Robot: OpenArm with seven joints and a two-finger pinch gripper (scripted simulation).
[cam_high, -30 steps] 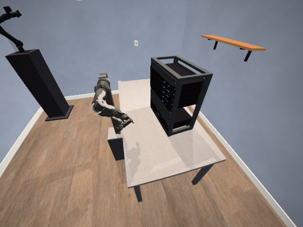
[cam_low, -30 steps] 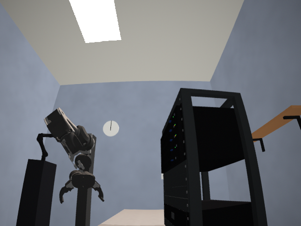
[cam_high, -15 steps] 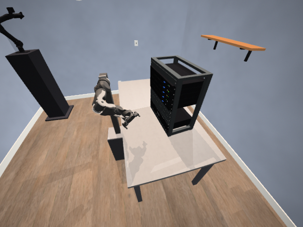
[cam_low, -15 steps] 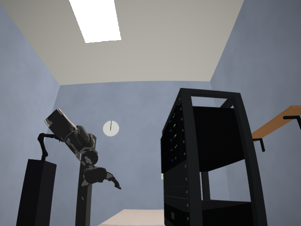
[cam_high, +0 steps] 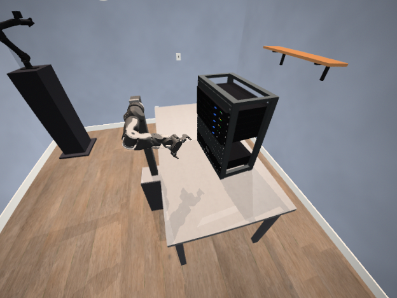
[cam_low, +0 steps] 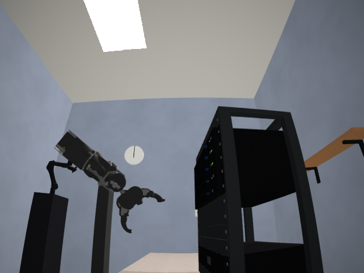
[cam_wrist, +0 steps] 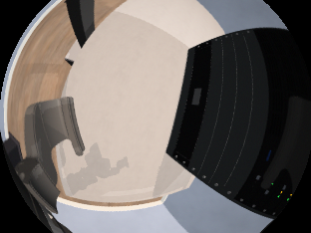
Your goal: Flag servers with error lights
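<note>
My gripper is now 22 cm below the locate button, 21 cm short of it and 4 cm to the left of it. Round my hand: information tag 24 cm ahead, 22 cm above, 2 cm to the left.
</note>
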